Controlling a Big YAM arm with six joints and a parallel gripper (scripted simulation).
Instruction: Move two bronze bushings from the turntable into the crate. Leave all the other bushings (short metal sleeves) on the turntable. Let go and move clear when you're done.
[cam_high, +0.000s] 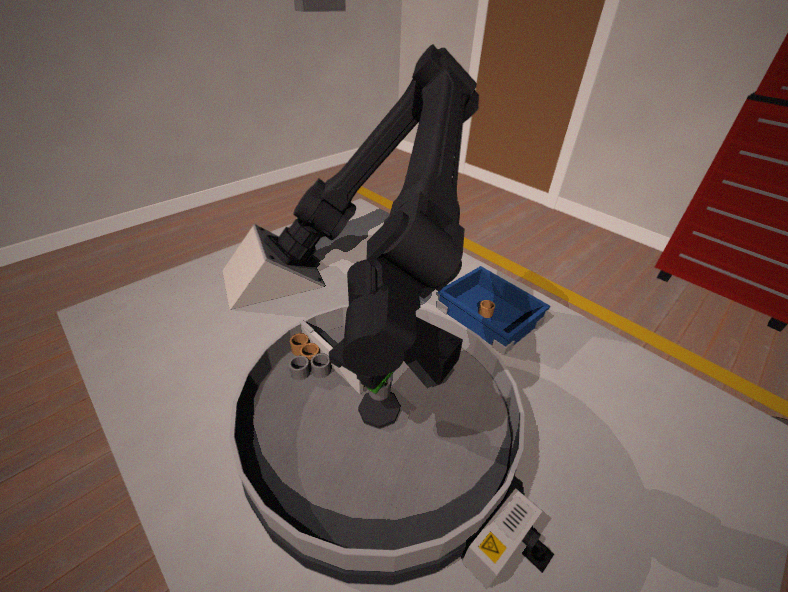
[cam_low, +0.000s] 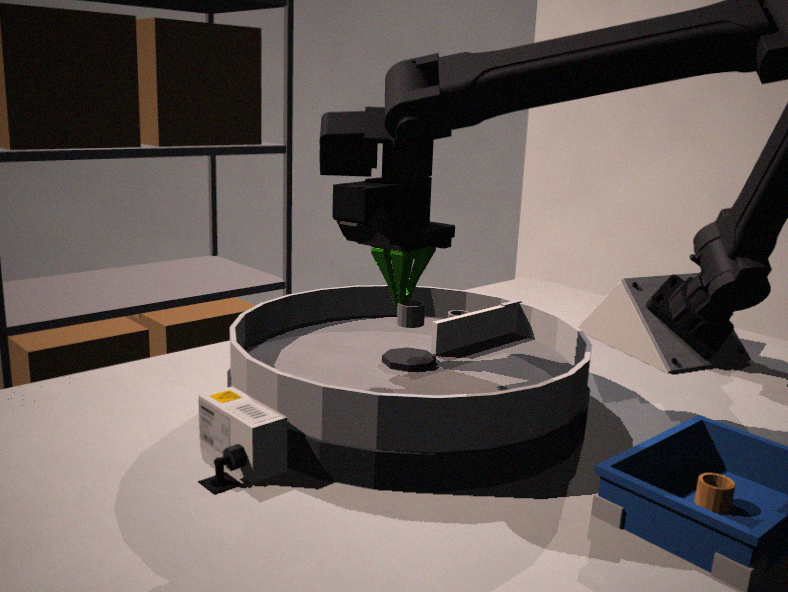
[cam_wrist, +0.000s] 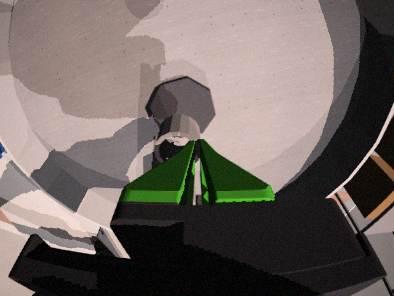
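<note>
The turntable lies 8 cm below my hand and 1 cm to the left of it. Also, from my hand: blue crate (38 cm to the left, 10 cm below, 1 cm behind).
</note>
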